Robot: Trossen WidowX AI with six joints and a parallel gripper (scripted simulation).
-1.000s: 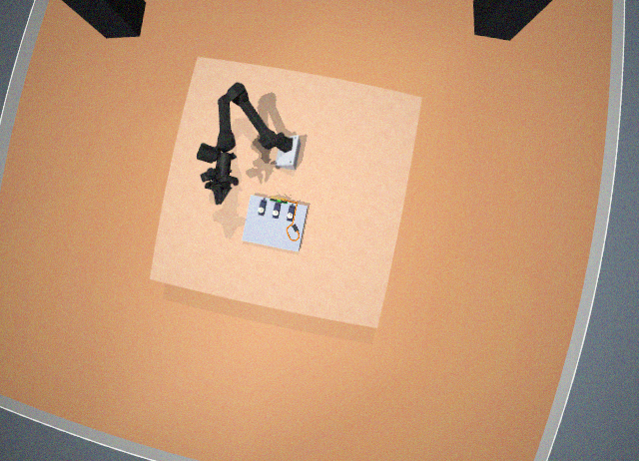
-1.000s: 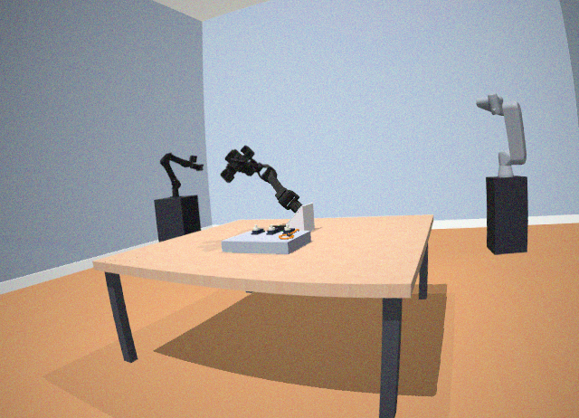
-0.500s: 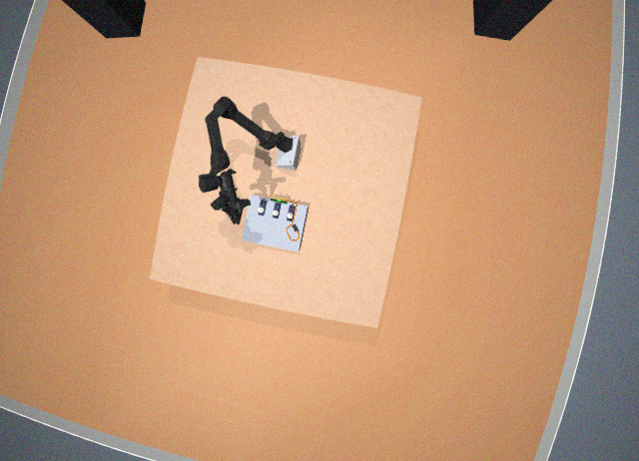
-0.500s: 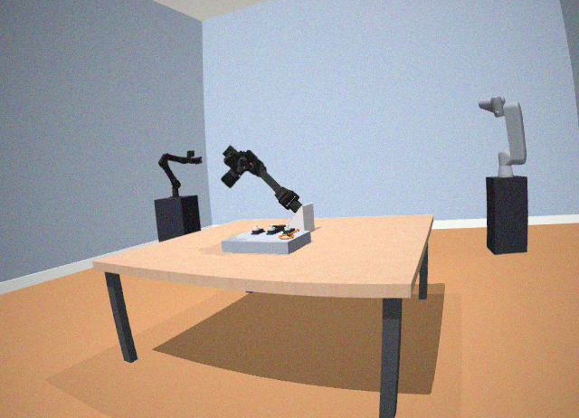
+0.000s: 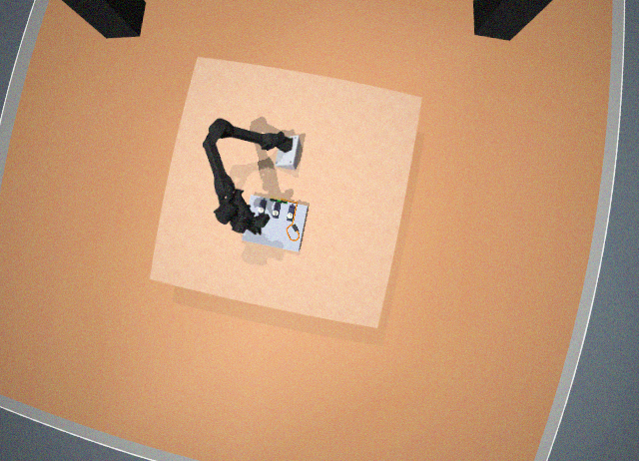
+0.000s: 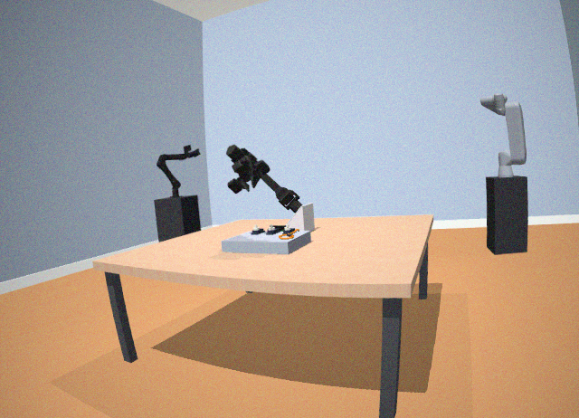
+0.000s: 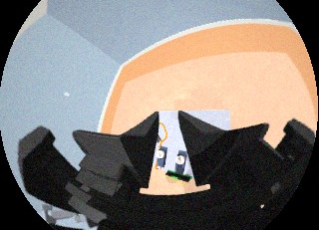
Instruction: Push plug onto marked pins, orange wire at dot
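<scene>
My gripper tip is now 160 mm past the green band, 50 mm to the right of it and 170 mm above it. The rest, counted from my gripper tip: pale grey holder: 10 mm behind, 30 mm to the left, 220 mm below.
</scene>
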